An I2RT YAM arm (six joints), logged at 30 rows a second.
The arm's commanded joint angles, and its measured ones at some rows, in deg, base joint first. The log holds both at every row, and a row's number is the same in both.
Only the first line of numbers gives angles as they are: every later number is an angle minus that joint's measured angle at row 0.
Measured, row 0:
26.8 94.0 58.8 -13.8 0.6 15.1
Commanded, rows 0 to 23:
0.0 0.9 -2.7 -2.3 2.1 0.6
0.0 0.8 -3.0 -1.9 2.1 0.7
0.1 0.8 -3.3 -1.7 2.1 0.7
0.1 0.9 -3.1 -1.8 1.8 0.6
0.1 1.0 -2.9 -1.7 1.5 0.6
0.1 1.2 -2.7 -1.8 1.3 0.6
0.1 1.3 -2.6 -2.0 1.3 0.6
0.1 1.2 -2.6 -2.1 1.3 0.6
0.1 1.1 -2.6 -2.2 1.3 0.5
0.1 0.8 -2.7 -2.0 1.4 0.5
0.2 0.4 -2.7 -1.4 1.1 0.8
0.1 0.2 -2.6 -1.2 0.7 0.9
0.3 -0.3 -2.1 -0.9 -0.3 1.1
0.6 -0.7 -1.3 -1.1 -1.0 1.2
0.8 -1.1 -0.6 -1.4 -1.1 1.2
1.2 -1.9 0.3 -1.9 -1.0 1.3
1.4 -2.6 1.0 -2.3 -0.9 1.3
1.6 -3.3 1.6 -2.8 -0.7 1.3
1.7 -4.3 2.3 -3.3 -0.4 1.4
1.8 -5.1 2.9 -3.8 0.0 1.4
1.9 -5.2 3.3 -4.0 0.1 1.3
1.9 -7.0 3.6 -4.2 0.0 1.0
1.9 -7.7 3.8 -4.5 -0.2 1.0
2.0 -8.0 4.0 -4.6 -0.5 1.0
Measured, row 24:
1.6 -5.1 2.1 -2.5 -0.3 0.9
